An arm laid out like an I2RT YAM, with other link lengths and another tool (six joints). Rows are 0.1 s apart.
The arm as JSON. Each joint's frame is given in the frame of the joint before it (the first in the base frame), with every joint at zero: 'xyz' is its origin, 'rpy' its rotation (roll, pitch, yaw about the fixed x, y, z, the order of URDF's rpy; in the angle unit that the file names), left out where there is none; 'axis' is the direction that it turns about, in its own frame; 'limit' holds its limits. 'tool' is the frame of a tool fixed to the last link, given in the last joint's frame.
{
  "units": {
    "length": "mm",
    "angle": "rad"
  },
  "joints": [
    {
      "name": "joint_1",
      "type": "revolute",
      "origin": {
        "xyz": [
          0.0,
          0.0,
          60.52
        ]
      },
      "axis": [
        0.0,
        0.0,
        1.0
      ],
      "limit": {
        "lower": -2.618,
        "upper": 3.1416
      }
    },
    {
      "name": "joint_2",
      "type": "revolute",
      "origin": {
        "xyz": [
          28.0,
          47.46,
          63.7
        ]
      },
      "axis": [
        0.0,
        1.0,
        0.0
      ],
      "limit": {
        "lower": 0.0,
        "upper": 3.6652
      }
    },
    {
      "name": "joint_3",
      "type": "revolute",
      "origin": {
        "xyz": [
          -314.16,
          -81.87,
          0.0
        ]
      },
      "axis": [
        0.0,
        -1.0,
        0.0
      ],
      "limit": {
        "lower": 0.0,
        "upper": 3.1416
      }
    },
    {
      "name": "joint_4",
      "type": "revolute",
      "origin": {
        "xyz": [
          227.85,
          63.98,
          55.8
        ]
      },
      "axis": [
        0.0,
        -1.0,
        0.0
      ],
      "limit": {
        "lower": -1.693,
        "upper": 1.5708
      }
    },
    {
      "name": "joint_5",
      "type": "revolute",
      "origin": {
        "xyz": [
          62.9,
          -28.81,
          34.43
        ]
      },
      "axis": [
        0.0,
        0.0,
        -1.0
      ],
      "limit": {
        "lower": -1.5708,
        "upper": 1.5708
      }
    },
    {
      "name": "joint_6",
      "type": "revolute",
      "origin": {
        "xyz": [
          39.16,
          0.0,
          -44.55
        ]
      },
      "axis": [
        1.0,
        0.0,
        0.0
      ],
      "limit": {
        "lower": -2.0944,
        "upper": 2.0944
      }
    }
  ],
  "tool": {
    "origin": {
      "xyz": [
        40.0,
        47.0,
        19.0
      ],
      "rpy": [
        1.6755,
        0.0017,
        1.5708
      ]
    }
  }
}
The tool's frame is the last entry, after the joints.
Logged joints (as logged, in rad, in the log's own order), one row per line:
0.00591 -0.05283 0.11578 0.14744 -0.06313 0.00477
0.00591 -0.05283 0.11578 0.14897 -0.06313 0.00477
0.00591 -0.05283 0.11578 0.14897 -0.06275 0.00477
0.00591 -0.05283 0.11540 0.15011 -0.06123 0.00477
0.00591 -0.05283 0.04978 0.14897 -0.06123 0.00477
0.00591 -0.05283 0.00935 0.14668 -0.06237 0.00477
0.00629 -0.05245 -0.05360 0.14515 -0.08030 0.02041
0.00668 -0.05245 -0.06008 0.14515 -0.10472 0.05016
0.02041 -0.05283 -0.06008 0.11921 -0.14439 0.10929
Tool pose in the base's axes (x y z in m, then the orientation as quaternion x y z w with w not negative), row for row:
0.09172 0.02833 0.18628 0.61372 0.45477 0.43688 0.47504
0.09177 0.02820 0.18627 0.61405 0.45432 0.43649 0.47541
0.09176 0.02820 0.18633 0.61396 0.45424 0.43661 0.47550
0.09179 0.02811 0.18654 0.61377 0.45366 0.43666 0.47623
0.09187 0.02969 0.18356 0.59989 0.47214 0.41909 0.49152
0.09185 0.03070 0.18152 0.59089 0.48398 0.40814 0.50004
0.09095 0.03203 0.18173 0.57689 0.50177 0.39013 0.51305
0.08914 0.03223 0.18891 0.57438 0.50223 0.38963 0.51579
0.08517 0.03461 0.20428 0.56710 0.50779 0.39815 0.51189
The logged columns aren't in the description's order. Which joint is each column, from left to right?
Columns, left to right: joint_2, joint_1, joint_6, joint_5, joint_4, joint_3.
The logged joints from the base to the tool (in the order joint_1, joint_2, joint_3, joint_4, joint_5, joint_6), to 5 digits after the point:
-0.05283 0.00591 0.00477 -0.06313 0.14744 0.11578
-0.05283 0.00591 0.00477 -0.06313 0.14897 0.11578
-0.05283 0.00591 0.00477 -0.06275 0.14897 0.11578
-0.05283 0.00591 0.00477 -0.06123 0.15011 0.11540
-0.05283 0.00591 0.00477 -0.06123 0.14897 0.04978
-0.05283 0.00591 0.00477 -0.06237 0.14668 0.00935
-0.05245 0.00629 0.02041 -0.08030 0.14515 -0.05360
-0.05245 0.00668 0.05016 -0.10472 0.14515 -0.06008
-0.05283 0.02041 0.10929 -0.14439 0.11921 -0.06008

